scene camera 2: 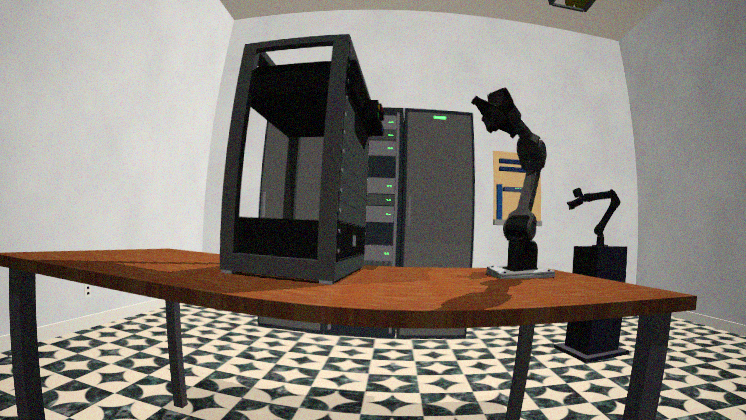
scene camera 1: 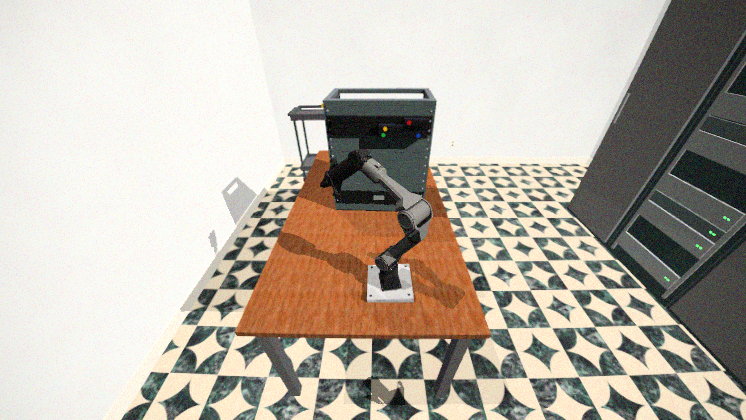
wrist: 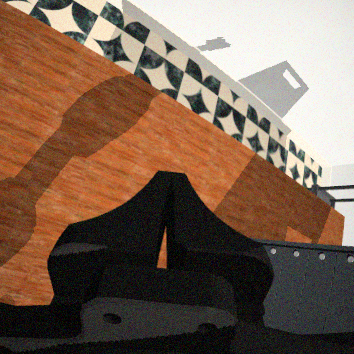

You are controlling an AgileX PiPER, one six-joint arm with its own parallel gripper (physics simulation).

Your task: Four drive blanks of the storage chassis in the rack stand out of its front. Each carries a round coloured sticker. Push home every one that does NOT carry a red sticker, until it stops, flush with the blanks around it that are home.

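The rack [scene camera 1: 380,108] [scene camera 2: 327,156] stands at the far end of the table, with the dark storage chassis in its upper part. Four stickered blanks show in scene camera 1: a yellow sticker [scene camera 1: 385,128], a green sticker [scene camera 1: 383,135] just below it, a red sticker [scene camera 1: 408,123] to the upper right and a blue sticker [scene camera 1: 418,135] at the right. In scene camera 2 blanks [scene camera 2: 376,110] stand out of the front; how far each one stands out cannot be told. My gripper [scene camera 1: 324,182] [scene camera 2: 474,100] [wrist: 169,189] is shut and empty, in front of the rack's left side, apart from it.
The wooden table [scene camera 1: 323,307] [scene camera 2: 417,292] carries the arm's white base plate [scene camera 1: 390,297] and the rack. A small cart [scene camera 1: 305,113] stands behind the table at the left. Dark server cabinets [scene camera 1: 616,114] [scene camera 2: 438,187] stand beyond the table. A second arm stands on a black pedestal [scene camera 2: 597,297].
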